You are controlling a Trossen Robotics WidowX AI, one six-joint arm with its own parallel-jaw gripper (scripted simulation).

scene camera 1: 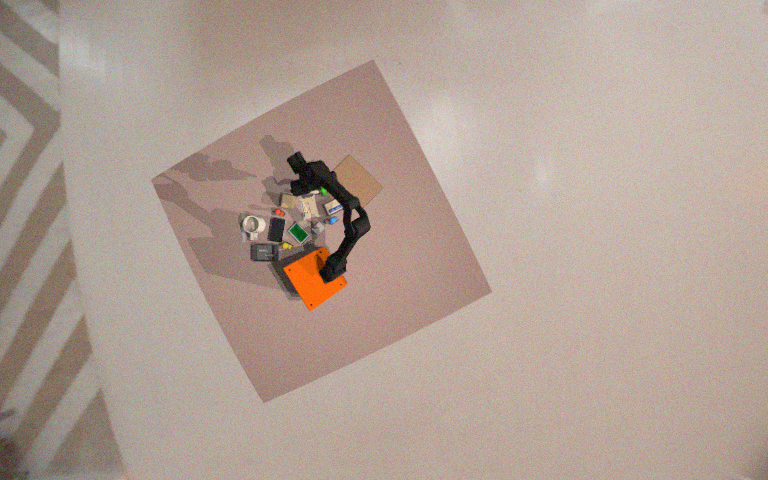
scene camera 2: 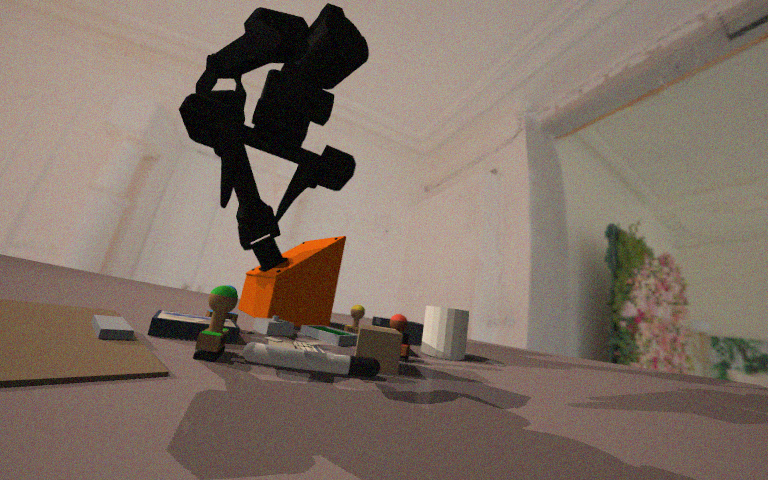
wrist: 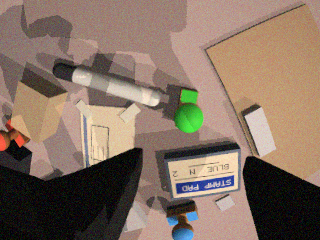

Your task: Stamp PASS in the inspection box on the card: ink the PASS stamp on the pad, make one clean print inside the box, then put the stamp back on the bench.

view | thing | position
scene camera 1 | cardboard sheet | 351,175
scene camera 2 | my gripper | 249,214
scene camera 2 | white mug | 445,329
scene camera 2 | tan box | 384,344
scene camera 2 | cardboard sheet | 54,344
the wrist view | my gripper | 195,161
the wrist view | tan box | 38,104
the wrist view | cardboard sheet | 262,69
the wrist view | cream card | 105,131
